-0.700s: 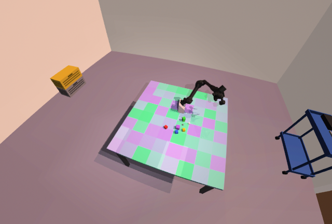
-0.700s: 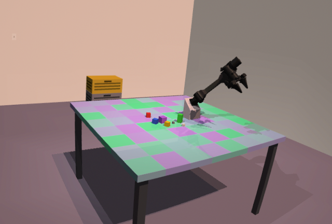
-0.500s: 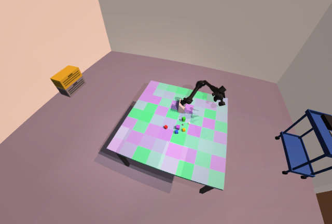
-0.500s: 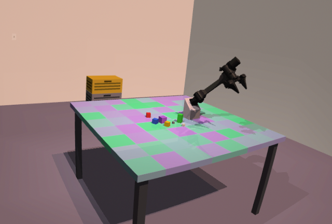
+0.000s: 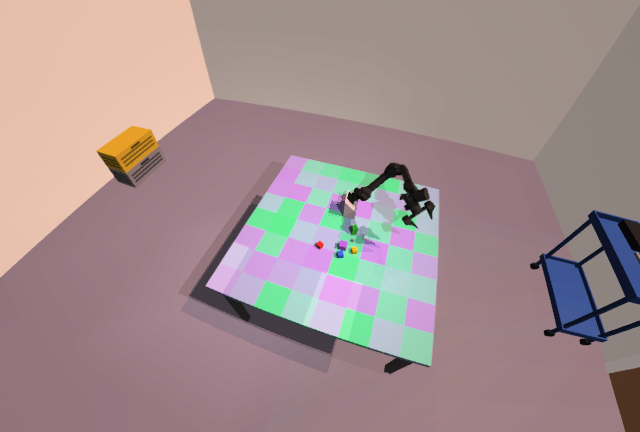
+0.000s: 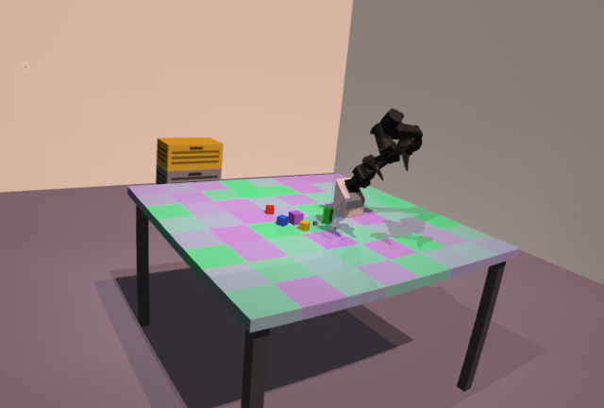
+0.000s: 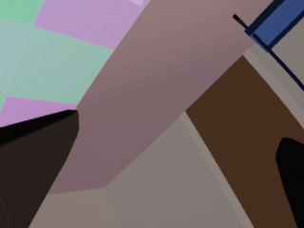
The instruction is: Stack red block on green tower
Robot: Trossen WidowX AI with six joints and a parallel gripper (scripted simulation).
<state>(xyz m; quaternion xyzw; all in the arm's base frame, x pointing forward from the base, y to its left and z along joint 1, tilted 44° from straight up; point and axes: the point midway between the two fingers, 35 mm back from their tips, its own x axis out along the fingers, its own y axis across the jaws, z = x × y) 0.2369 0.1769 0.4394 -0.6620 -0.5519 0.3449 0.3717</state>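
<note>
Now: the red block 570 mm to the right of my gripper tip, 290 mm below it and 120 mm ahead of it. Round my gripper tip: purple block 430 mm to the right, 290 mm below, 80 mm ahead; then blue block 430 mm to the right, 290 mm below, 150 mm ahead.
</note>
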